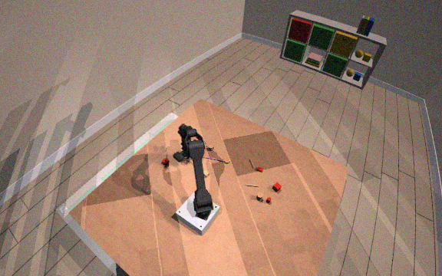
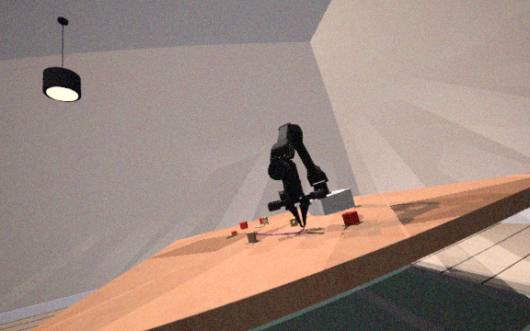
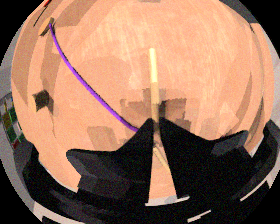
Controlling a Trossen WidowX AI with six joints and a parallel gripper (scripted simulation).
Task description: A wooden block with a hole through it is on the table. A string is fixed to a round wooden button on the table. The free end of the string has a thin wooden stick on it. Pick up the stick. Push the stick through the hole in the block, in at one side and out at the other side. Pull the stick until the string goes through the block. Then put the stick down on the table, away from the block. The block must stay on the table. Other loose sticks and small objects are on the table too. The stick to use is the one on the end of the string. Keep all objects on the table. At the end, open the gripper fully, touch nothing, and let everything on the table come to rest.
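Right now my gripper tip is 16 cm to the left of the wooden block and 6 cm past it. Round my gripper tip: round button 24 cm to the right, 9 cm ahead, 1 cm below; red cube 12 cm to the left, 9 cm behind.
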